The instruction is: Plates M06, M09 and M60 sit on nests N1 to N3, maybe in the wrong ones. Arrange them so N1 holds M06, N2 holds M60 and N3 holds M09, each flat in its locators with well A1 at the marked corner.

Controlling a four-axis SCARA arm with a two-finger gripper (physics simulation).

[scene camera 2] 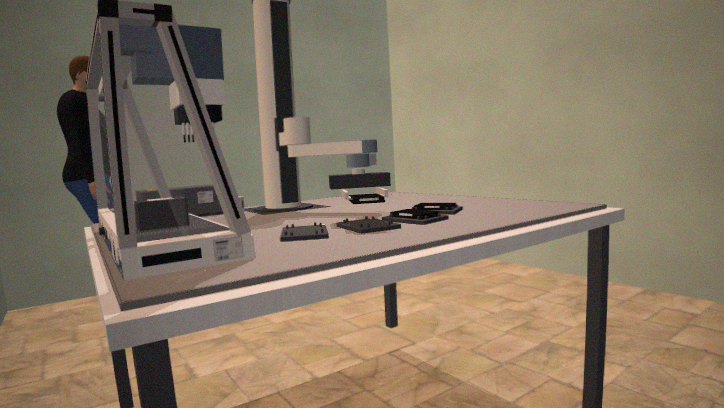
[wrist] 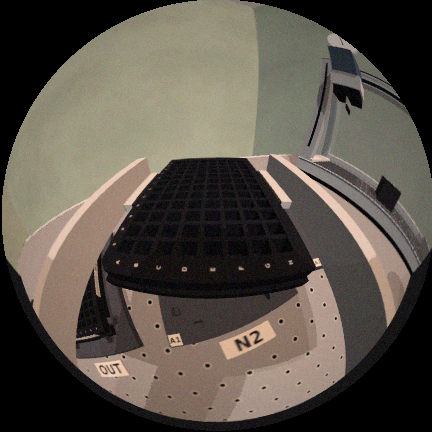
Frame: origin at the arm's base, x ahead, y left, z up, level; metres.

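Where they show: gripper, fingertip midpoint: (scene camera 2: 366,194) (wrist: 206,163).
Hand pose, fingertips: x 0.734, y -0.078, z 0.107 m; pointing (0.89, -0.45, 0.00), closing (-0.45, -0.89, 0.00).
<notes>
Each offset is from my fingertips to the centre of the thing. "*": to the spot under its first point.
A black plate @(0.022 m back, 0.011 m left, 0.012 m down) (scene camera 2: 366,198) (wrist: 212,266) with a grid of wells is held level in the air; its name cannot be read. My gripper (scene camera 2: 365,194) (wrist: 206,163) is shut on its two sides. Nest N2 @(0.021 m back, 0.012 m left, 0.083 m down) (wrist: 225,317) shows bare below and in front of the plate in the wrist view, with its A1 tag at its left corner. Another black plate @(0.017 m back, 0.183 m left, 0.075 m down) (wrist: 89,311) sits on the nest behind the OUT label (wrist: 111,369), partly hidden by the left finger. In the scene view, two black plates @(* 0.014 m ahead, 0.156 m left, 0.068 m down) (scene camera 2: 414,213) @(0.103 m back, 0.351 m left, 0.075 m down) (scene camera 2: 436,206) sit on nests at the right.
Two nests @(* 0.028 m back, 0.182 m right, 0.082 m down) (scene camera 2: 304,232) @(* 0.037 m ahead, 0.013 m right, 0.082 m down) (scene camera 2: 372,226) with upright pins and no plate stand left of the loaded ones. A gantry machine @(* 0.116 m ahead, 0.508 m right, 0.064 m down) (scene camera 2: 187,254) stands at the table's left end. The arm's column (scene camera 2: 265,106) rises behind the nests. A person (scene camera 2: 75,131) stands behind the gantry.
</notes>
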